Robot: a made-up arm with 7 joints. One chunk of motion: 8 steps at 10 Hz.
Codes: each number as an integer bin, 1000 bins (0 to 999) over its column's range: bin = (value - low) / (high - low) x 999, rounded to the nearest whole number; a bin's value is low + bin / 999 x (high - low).
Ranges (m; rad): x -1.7..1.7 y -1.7..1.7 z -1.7..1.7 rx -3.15..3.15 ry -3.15..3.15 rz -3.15..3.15
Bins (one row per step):
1: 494 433 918 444 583 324
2: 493 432 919 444 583 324
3: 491 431 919 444 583 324
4: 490 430 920 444 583 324
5: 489 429 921 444 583 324
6: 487 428 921 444 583 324
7: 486 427 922 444 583 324
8: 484 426 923 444 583 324
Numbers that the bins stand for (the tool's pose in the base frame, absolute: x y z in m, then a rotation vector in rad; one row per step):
1: -0.0187 -0.2263 1.4243 -0.3500 0.5266 -1.1068
2: -0.0221 -0.2297 1.4277 -0.3500 0.5266 -1.1068
3: -0.0289 -0.2331 1.4277 -0.3500 0.5266 -1.1068
4: -0.0323 -0.2365 1.4311 -0.3500 0.5266 -1.1068
5: -0.0357 -0.2399 1.4345 -0.3500 0.5266 -1.1068
6: -0.0425 -0.2433 1.4345 -0.3500 0.5266 -1.1068
7: -0.0459 -0.2467 1.4379 -0.3500 0.5266 -1.1068
8: -0.0528 -0.2502 1.4413 -0.3500 0.5266 -1.1068

